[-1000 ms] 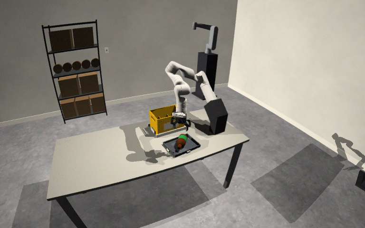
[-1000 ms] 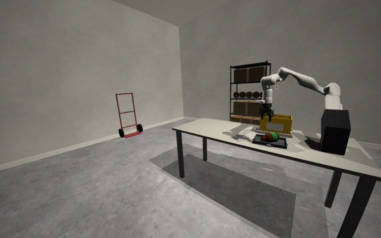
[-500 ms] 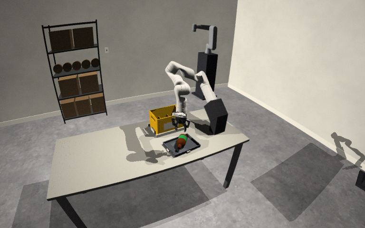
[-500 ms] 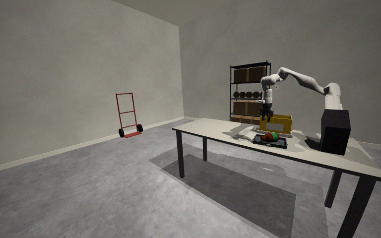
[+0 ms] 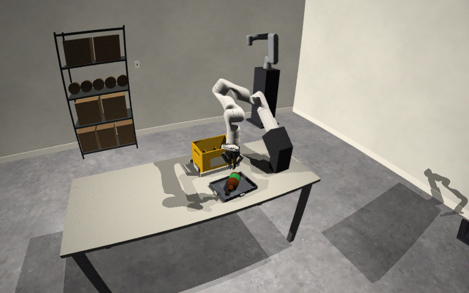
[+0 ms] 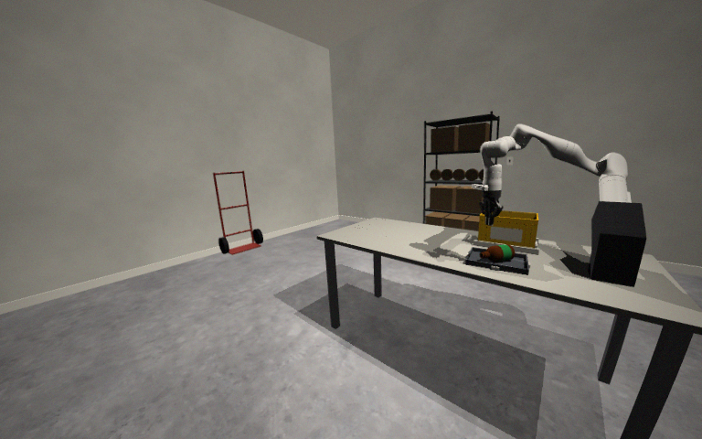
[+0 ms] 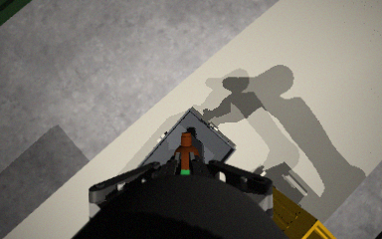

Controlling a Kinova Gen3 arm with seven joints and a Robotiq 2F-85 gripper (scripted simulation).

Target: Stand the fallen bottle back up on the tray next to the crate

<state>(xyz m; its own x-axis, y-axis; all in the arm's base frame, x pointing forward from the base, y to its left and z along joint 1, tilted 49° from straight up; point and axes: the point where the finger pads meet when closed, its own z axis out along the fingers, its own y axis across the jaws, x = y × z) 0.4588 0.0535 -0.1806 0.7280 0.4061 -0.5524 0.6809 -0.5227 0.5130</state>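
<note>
Now: hand 4 cm past the bottle, 3 cm to the left of it and 16 cm above it. Round my hand: yellow crate 7 cm behind, 33 cm to the right, 12 cm below; then tray 4 cm behind, 4 cm to the right, 19 cm below.
</note>
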